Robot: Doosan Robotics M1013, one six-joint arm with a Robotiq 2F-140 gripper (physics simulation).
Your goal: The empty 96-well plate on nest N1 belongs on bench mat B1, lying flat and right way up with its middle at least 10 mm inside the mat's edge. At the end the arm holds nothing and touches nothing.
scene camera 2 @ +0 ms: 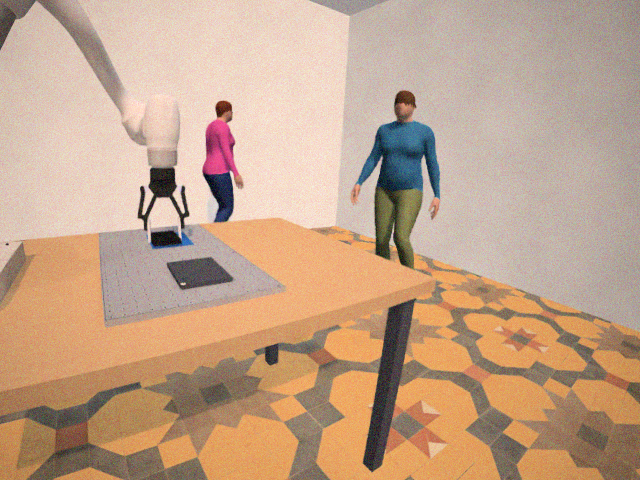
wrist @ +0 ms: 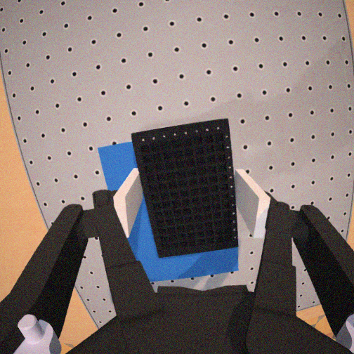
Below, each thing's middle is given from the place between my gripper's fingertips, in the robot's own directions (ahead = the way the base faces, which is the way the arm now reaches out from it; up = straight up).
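Scene:
The blue bench mat [wrist: 142, 243] is 1 cm below my hand, 2 cm ahead of it and 4 cm to the left of it. As for the black 96-well plate [wrist: 186, 173], I find it 1 cm above my hand and 1 cm to the left of it.

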